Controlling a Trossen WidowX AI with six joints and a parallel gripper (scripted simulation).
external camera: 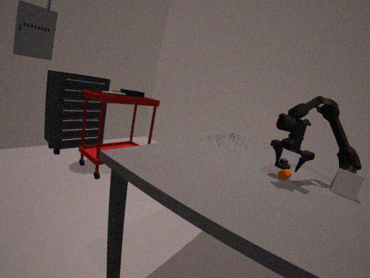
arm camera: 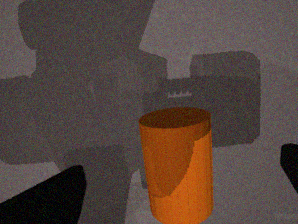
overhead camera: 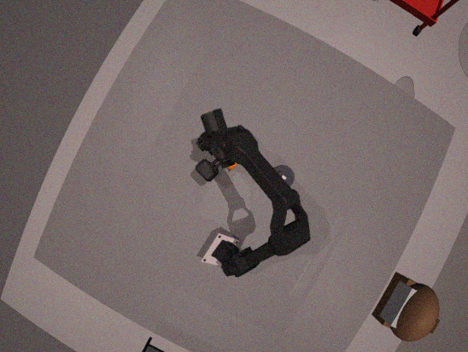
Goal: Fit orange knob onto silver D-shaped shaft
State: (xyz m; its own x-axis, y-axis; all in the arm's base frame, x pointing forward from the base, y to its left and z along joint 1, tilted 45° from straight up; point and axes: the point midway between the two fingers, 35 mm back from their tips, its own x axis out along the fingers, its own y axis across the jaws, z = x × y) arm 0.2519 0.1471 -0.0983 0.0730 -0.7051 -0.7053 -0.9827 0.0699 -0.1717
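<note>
Right now my gripper tip is 3 cm above the orange knob. The rest, counted from my gripper tip: dark round pedestal (6 cm ahead, 20 cm to the right, 2 cm below).
</note>
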